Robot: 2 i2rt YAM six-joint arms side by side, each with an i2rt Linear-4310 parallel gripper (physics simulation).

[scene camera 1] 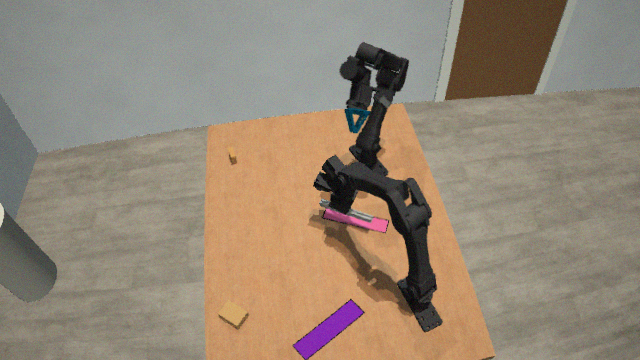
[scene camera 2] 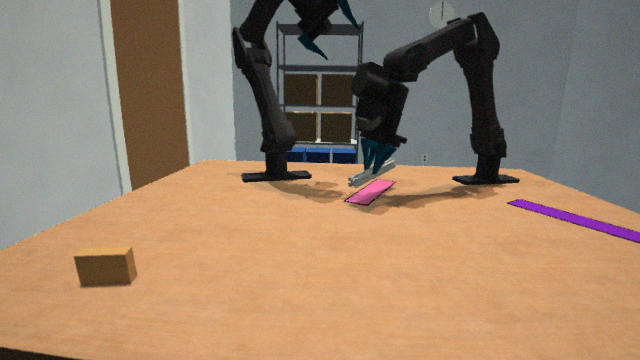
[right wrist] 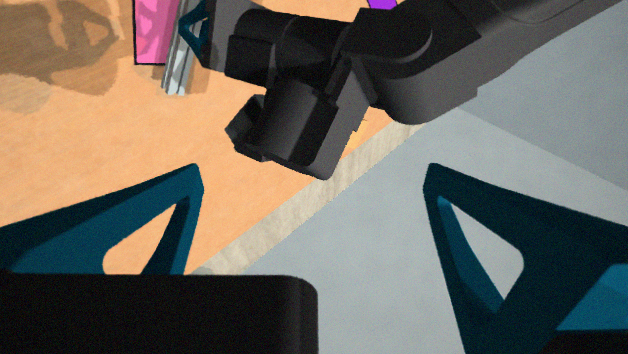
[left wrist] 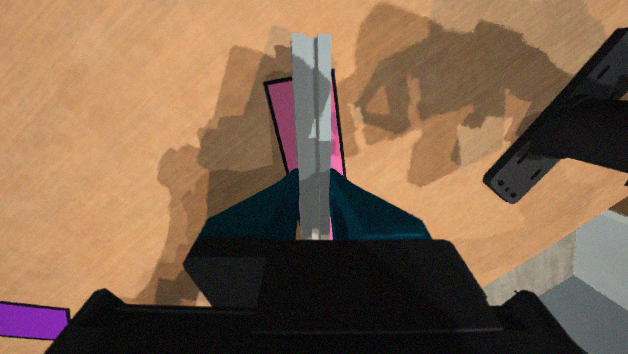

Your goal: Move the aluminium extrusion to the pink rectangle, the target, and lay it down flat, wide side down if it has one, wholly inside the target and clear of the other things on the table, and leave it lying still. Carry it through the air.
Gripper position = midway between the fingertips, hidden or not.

In view: the left gripper [scene camera 2: 369, 172], the right gripper [scene camera 1: 353, 132], an aluminium extrusion [left wrist: 310, 56], a small tan block [scene camera 2: 114, 265] and a pink rectangle [left wrist: 279, 92].
The left gripper also shows in the right wrist view [right wrist: 188, 28] and in the left wrist view [left wrist: 314, 176]. The right gripper also shows in the right wrist view [right wrist: 313, 176]. The right wrist view misses the small tan block, which is hidden by the right gripper. The left wrist view does not show the small tan block: it is out of frame.
